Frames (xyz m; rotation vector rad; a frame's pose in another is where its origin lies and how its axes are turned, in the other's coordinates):
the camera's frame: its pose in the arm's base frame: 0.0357 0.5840 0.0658 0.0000 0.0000 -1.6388
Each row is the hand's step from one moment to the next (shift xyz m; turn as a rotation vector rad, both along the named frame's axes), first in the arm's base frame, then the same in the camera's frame.
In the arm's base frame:
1: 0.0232 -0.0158 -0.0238 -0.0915 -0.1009 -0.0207
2: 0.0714 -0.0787 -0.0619 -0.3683 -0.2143 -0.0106
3: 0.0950 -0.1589 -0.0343 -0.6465 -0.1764 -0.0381
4: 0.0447 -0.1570 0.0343 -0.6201 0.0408 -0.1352
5: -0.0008 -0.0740 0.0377 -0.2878 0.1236 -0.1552
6: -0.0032 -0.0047 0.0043 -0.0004 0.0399 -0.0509
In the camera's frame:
1: 0.0142 0.0242 -0.0238 0.1069 -0.0844 -0.0207
2: 0.0737 0.0766 -0.0619 0.2388 -0.3529 -0.0106
3: 0.1521 0.1056 -0.0343 0.2199 -0.6330 -0.0381
4: 0.1536 0.0553 0.0343 0.0014 -0.6214 -0.1352
5: 0.0739 0.0042 0.0377 -0.1038 -0.2955 -0.1552
6: 0.0049 -0.0029 0.0043 -0.0398 -0.0031 -0.0509

